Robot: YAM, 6 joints.
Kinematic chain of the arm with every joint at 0, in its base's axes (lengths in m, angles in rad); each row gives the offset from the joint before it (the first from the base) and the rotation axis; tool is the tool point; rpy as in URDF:
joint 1: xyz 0 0 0.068 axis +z
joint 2: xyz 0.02 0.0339 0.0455 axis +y
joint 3: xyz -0.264 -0.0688 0 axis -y
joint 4: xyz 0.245 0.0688 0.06 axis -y
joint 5: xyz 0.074 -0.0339 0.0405 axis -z
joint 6: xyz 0.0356 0 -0.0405 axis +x
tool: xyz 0 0 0 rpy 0 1.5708 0
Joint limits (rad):
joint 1: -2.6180..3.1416
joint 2: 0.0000..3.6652
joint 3: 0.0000..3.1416
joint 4: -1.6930..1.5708
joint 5: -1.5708..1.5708
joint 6: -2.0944..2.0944
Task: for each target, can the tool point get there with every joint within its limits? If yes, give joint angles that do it. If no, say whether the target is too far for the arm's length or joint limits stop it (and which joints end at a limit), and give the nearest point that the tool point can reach.
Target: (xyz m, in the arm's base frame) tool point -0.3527 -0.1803 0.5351
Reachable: yes | joints 0.4170 0.4548 2.2837 0.3442 0.6641 0.3053
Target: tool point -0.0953 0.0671 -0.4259
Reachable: no: joint limits stop it (at a limit: joint 2) | nearest point -0.1121 0.0789 -0.3627 | short by 0.066 m
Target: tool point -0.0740 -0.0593 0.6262
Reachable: yes | joints 0.6684 0.6915 1.8925 -0.1654 0.0193 0.8333
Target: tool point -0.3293 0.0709 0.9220
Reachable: no: too far | nearest point -0.2428 0.0523 0.6962 | short by 0.243 m
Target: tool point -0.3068 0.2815 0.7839
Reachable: no: too far | nearest point -0.2494 0.2289 0.6522 | short by 0.153 m
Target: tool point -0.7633 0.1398 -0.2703
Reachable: no: too far | nearest point -0.5686 0.1041 -0.1698 | short by 0.222 m
